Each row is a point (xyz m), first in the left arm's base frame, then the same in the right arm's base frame.
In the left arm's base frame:
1: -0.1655 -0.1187 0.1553
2: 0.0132 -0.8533 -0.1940
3: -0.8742 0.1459 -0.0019
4: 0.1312 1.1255 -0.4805
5: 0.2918 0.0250 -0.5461
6: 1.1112 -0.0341 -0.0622
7: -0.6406 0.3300 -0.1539
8: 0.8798 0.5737 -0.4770
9: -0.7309 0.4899 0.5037
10: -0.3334 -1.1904 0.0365
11: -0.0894 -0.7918 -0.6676
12: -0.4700 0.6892 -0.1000
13: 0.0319 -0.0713 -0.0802
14: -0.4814 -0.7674 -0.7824
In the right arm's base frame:
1: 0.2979 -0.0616 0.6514
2: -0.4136 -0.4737 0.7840
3: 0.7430 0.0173 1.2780
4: 0.3919 1.3599 0.7549
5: -0.3259 0.5080 0.7421
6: -0.5196 0.4916 -0.1913
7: 0.6127 0.3105 1.1853
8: -0.3250 1.1184 0.2140
9: 1.1617 0.1276 0.8231
10: -0.2512 -0.9650 0.9223
11: -0.6198 -0.2433 1.1622
12: 0.7405 0.6416 0.9980
13: 0.0631 0.1421 0.6484
14: -0.4559 -0.2904 1.5342

